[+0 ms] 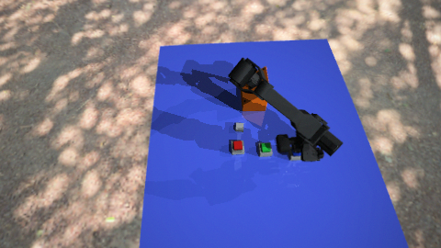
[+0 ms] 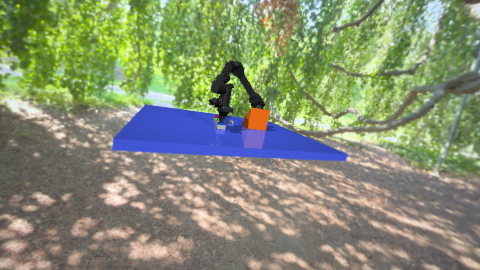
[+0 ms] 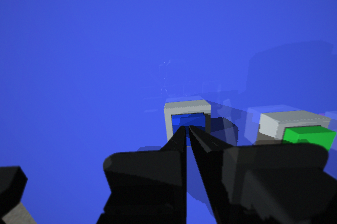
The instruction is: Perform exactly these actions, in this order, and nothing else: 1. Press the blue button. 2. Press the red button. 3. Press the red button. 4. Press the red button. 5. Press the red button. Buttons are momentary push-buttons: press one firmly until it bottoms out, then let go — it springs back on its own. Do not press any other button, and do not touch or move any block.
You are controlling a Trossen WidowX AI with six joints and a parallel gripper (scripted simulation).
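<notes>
My gripper tip is now 1 cm above the blue button. From my gripper tip the other things lie so: red button 4 cm behind, 23 cm to the right; then small grey block 13 cm behind, 21 cm to the right, 3 cm below; then green button 2 cm behind, 12 cm to the right.
</notes>
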